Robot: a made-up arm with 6 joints.
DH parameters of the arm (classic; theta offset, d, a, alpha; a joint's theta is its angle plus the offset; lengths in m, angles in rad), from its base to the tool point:
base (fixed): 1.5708 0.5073 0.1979 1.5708
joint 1: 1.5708 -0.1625 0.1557 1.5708
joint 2: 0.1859 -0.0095 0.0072 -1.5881
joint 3: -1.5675 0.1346 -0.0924 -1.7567
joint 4: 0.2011 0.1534 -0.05 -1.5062
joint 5: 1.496 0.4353 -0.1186 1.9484
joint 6: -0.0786 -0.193 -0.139 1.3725
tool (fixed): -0.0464 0.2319 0 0
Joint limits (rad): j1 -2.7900..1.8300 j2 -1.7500..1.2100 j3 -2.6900..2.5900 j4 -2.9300..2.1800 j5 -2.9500..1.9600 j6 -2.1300..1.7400
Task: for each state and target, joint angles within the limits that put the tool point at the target. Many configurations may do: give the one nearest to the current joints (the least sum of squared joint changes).
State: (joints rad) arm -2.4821 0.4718 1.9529 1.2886 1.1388 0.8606
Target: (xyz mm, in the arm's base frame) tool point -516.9 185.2 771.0
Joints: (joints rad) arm -2.4308 0.7645 2.1652 1.1650 1.2102 0.8020
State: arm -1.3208 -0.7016 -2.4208 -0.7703 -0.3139 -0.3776
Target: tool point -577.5 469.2 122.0
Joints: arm -1.2659 -0.5254 -2.1795 -0.4959 -0.4690 -0.5338
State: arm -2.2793 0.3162 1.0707 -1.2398 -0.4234 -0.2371
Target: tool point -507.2 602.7 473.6
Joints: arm -2.2131 0.2353 1.1241 -1.1784 -0.4893 -0.0321
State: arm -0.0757 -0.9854 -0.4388 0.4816 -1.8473 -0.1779
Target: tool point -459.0 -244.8 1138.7
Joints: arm -0.0912 -1.1069 -0.7443 0.6500 -1.4580 -0.6192
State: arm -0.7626 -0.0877 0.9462 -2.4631 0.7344 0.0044
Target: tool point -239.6 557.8 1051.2
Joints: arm -0.9200 -0.3856 0.8247 -2.2547 0.4974 0.1845
